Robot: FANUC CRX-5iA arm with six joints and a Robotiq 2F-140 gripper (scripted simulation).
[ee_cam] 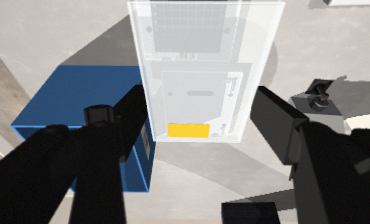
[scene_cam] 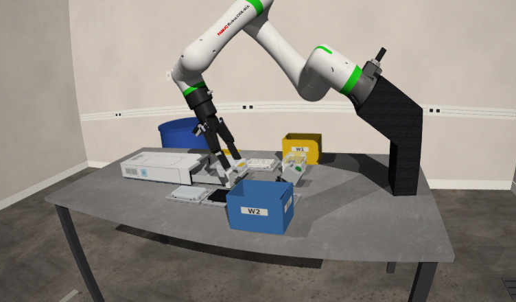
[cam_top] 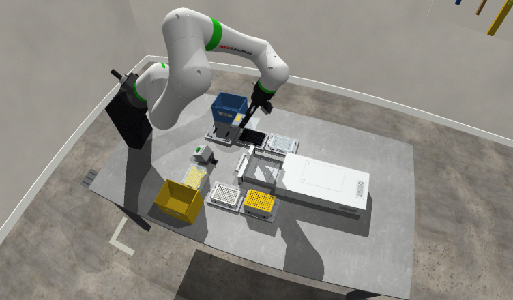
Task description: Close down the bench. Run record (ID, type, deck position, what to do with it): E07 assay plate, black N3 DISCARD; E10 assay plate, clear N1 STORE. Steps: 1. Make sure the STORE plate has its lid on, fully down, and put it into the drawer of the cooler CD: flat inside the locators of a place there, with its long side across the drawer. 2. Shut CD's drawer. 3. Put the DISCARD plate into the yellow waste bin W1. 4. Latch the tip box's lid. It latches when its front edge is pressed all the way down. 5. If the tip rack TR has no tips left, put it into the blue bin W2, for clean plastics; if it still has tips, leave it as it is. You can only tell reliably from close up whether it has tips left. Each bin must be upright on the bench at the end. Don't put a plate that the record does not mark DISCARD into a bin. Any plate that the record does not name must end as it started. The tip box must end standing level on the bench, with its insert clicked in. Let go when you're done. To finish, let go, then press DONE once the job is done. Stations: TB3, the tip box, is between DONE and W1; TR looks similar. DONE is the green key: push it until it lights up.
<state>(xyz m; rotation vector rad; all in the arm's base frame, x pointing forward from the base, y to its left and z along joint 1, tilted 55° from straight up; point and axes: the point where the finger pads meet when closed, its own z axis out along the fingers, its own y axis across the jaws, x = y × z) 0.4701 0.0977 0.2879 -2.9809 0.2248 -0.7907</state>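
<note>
The clear plate lies 19 cm ahead of my hand, 3 cm to the right of it and 15 cm below it. Round my hand: clear lid: 2 cm below; black assay plate: 3 cm ahead, 15 cm below; blue bin W2: 13 cm behind, 17 cm to the left, 13 cm below.
</note>
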